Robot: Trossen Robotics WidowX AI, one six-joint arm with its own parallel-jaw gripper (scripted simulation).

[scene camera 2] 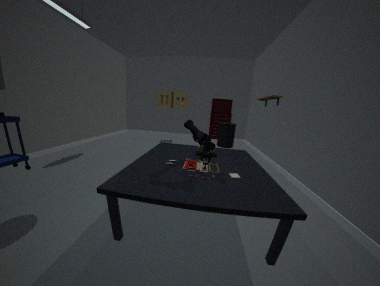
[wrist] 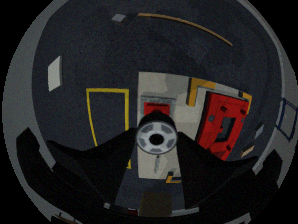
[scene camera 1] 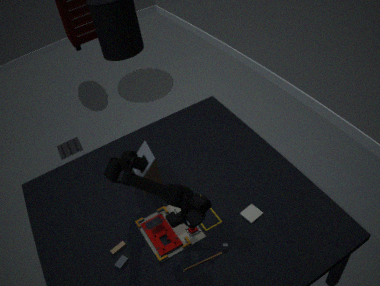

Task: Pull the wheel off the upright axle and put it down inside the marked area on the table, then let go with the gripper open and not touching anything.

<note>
My gripper holds a grey wheel. I also see a red block.
</note>
